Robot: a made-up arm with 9 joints. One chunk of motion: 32 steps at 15 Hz.
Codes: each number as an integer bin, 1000 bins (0 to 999) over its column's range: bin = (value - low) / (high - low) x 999, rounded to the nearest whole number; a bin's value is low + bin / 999 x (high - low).
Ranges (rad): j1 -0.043..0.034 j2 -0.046..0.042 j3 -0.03..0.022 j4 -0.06..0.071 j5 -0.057..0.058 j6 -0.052..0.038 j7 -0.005..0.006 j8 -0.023..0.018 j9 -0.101..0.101
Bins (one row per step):
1: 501 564 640 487 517 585 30 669 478
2: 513 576 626 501 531 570 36 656 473
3: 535 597 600 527 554 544 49 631 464
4: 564 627 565 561 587 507 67 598 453
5: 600 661 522 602 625 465 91 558 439
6: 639 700 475 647 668 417 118 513 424
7: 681 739 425 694 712 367 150 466 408
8: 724 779 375 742 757 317 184 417 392
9: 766 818 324 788 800 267 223 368 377
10: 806 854 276 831 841 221 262 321 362
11: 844 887 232 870 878 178 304 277 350
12: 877 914 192 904 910 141 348 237 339
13: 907 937 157 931 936 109 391 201 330
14: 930 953 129 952 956 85 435 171 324
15: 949 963 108 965 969 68 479 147 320
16: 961 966 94 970 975 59 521 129 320
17: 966 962 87 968 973 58 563 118 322
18: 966 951 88 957 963 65 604 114 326
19: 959 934 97 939 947 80 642 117 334
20: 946 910 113 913 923 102 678 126 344
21: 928 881 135 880 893 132 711 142 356
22: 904 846 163 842 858 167 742 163 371
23: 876 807 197 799 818 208 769 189 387
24: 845 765 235 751 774 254 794 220 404
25: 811 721 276 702 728 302 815 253 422
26: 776 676 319 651 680 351 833 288 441
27: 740 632 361 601 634 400 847 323 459
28: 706 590 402 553 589 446 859 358 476
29: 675 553 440 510 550 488 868 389 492
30: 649 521 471 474 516 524 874 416 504
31: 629 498 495 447 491 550 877 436 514
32: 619 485 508 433 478 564 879 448 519
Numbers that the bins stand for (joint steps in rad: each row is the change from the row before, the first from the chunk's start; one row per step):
1: -0.00438 0.00368 0.00331 0.00386 0.00251 0.00070 -0.00467 0.00446 -0.00435
2: -0.00346 0.00474 0.00258 0.00570 0.00413 -0.00065 -0.00460 0.00392 -0.00536
3: -0.00176 0.00659 0.00123 0.00911 0.00677 -0.00299 -0.00446 0.00290 -0.00718
4: 0.00047 0.00923 -0.00059 0.01356 0.01057 -0.00632 -0.00426 0.00154 -0.00940
5: 0.00325 0.01223 -0.00283 0.01894 0.01495 -0.01011 -0.00400 -0.00010 -0.01223
6: 0.00625 0.01566 -0.00528 0.02484 0.01990 -0.01443 -0.00370 -0.00195 -0.01527
7: 0.00949 0.01910 -0.00788 0.03101 0.02496 -0.01894 -0.00335 -0.00387 -0.01850
8: 0.01280 0.02262 -0.01048 0.03730 0.03014 -0.02344 -0.00297 -0.00589 -0.02174
9: 0.01604 0.02606 -0.01314 0.04333 0.03509 -0.02795 -0.00254 -0.00790 -0.02477
10: 0.01912 0.02923 -0.01563 0.04897 0.03981 -0.03209 -0.00212 -0.00983 -0.02780
11: 0.02205 0.03213 -0.01792 0.05408 0.04407 -0.03596 -0.00165 -0.01163 -0.03023
12: 0.02460 0.03451 -0.02001 0.05854 0.04775 -0.03930 -0.00117 -0.01327 -0.03245
13: 0.02691 0.03654 -0.02183 0.06208 0.05075 -0.04218 -0.00069 -0.01475 -0.03427
14: 0.02868 0.03795 -0.02329 0.06484 0.05305 -0.04434 -0.00021 -0.01598 -0.03549
15: 0.03015 0.03883 -0.02438 0.06654 0.05455 -0.04587 0.00027 -0.01697 -0.03630
16: 0.03107 0.03909 -0.02511 0.06720 0.05524 -0.04668 0.00074 -0.01771 -0.03630
17: 0.03146 0.03874 -0.02547 0.06693 0.05501 -0.04677 0.00120 -0.01816 -0.03589
18: 0.03146 0.03777 -0.02542 0.06549 0.05386 -0.04614 0.00165 -0.01832 -0.03508
19: 0.03092 0.03627 -0.02495 0.06313 0.05201 -0.04479 0.00207 -0.01820 -0.03346
20: 0.02991 0.03416 -0.02412 0.05972 0.04925 -0.04281 0.00247 -0.01783 -0.03144
21: 0.02853 0.03161 -0.02297 0.05540 0.04580 -0.04011 0.00283 -0.01717 -0.02902
22: 0.02668 0.02852 -0.02152 0.05041 0.04177 -0.03695 0.00317 -0.01631 -0.02598
23: 0.02452 0.02509 -0.01975 0.04477 0.03716 -0.03326 0.00347 -0.01524 -0.02275
24: 0.02213 0.02139 -0.01777 0.03848 0.03210 -0.02912 0.00374 -0.01397 -0.01931
25: 0.01951 0.01751 -0.01563 0.03205 0.02680 -0.02479 0.00397 -0.01262 -0.01567
26: 0.01681 0.01355 -0.01340 0.02537 0.02128 -0.02038 0.00417 -0.01118 -0.01183
27: 0.01404 0.00967 -0.01121 0.01881 0.01598 -0.01596 0.00433 -0.00974 -0.00819
28: 0.01142 0.00597 -0.00908 0.01252 0.01080 -0.01182 0.00446 -0.00831 -0.00475
29: 0.00903 0.00271 -0.00710 0.00688 0.00631 -0.00804 0.00456 -0.00704 -0.00152
30: 0.00702 -0.00011 -0.00548 0.00216 0.00240 -0.00479 0.00462 -0.00593 0.00091
31: 0.00548 -0.00213 -0.00423 -0.00138 -0.00048 -0.00245 0.00466 -0.00511 0.00293
32: 0.00471 -0.00328 -0.00356 -0.00322 -0.00197 -0.00119 0.00468 -0.00461 0.00394

